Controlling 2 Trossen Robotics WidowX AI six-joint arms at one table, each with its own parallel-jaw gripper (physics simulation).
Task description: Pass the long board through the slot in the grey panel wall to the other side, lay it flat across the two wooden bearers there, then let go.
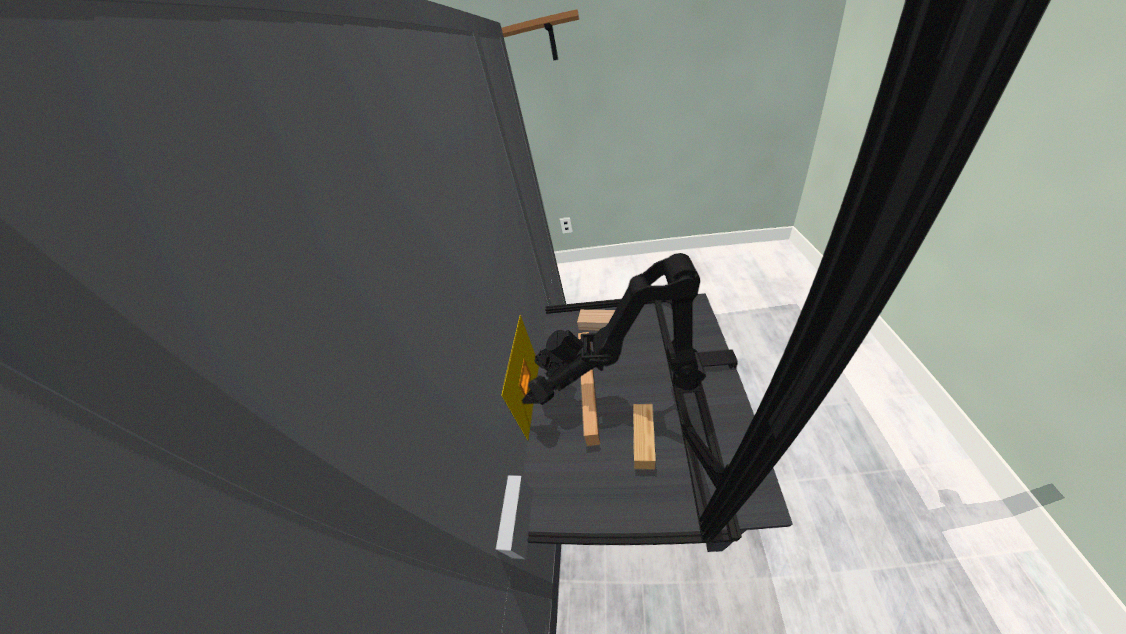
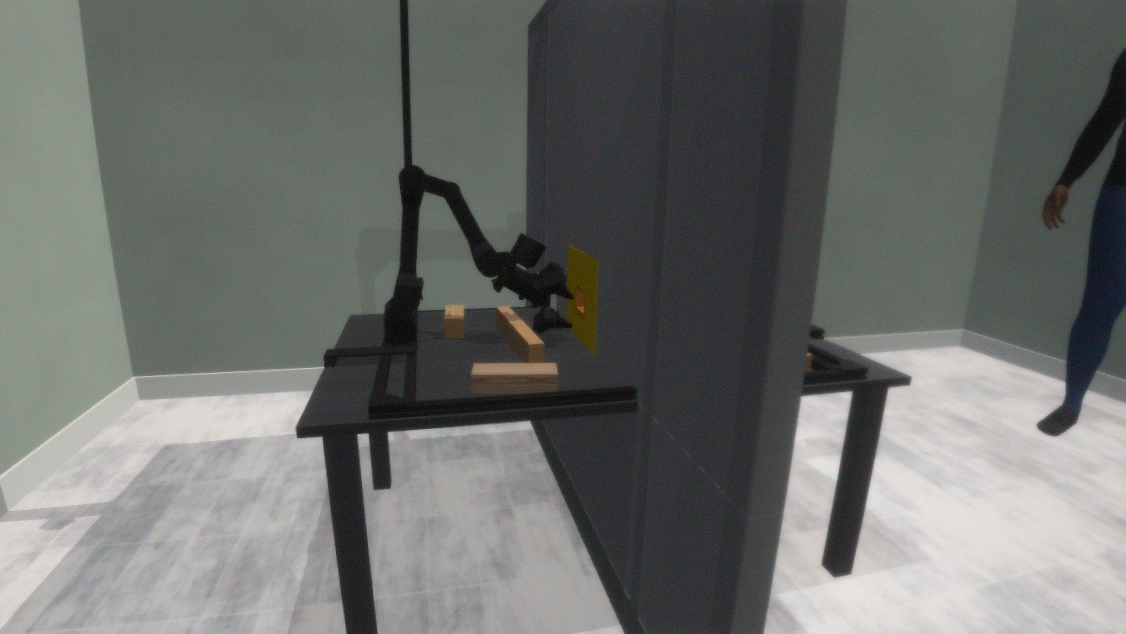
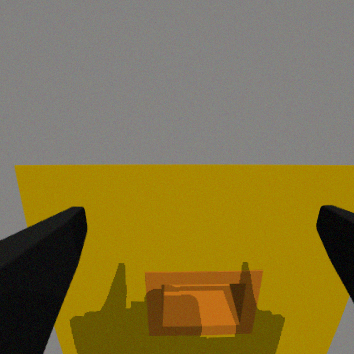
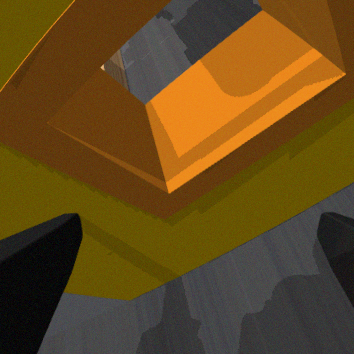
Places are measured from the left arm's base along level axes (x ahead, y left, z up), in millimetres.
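Pixels of known places: left gripper, fingertip midpoint: (image 3: 204, 217); right gripper, fingertip midpoint: (image 1: 531, 396) (image 2: 572, 312) (image 3: 223, 285) (image 4: 202, 224); right arm's base, origin of the base link: (image 1: 687, 382) (image 2: 399, 342).
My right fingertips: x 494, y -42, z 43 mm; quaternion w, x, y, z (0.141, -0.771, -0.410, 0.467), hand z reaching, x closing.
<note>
For each thing: its middle in the pictures, then the offset to it from my right fingertips. "pt": a spot on its surface instead. Level surfaces: height alone.
- long wooden piece, body centre: (image 2: 517, 334) (image 1: 588, 383) dx +150, dy +58, dz -34 mm
- orange-edged slot, surface spot: (image 4: 167, 205) pt dx -10, dy -7, dz +8 mm
- white box, body centre: (image 1: 487, 510) dx -47, dy -300, dz +33 mm
- table, its level: dz -62 mm
- wood, body centre: (image 2: 779, 355) dx -397, dy +303, dz -40 mm
A long wooden piece (image 1: 590, 417) (image 2: 520, 334) lies on the table roughly along the grey panel wall (image 1: 315, 236) (image 2: 709, 236). Two shorter wooden blocks lie near it: one (image 1: 643, 437) (image 2: 454, 321) and another (image 1: 594, 318) (image 2: 514, 378). The orange-edged slot (image 1: 524, 384) (image 2: 579, 310) (image 3: 202, 278) (image 4: 167, 205) is in a yellow plate (image 1: 516, 346) (image 2: 583, 267) (image 3: 200, 215) (image 4: 115, 270). My right gripper (image 1: 531, 381) (image 2: 569, 310) (image 4: 202, 224) is open and empty, turned askew, close before the slot. My left gripper (image 3: 204, 217) is open and empty, facing the plate from the other side.
A white box (image 1: 508, 515) is at the wall's foot. A black rail frame (image 2: 504, 401) borders the table (image 1: 598, 504) (image 2: 338, 393). Behind the wall, part of another table (image 2: 886, 378) shows, with a bit of wood (image 2: 808, 362). A person (image 2: 1103, 236) stands at the far right.
</note>
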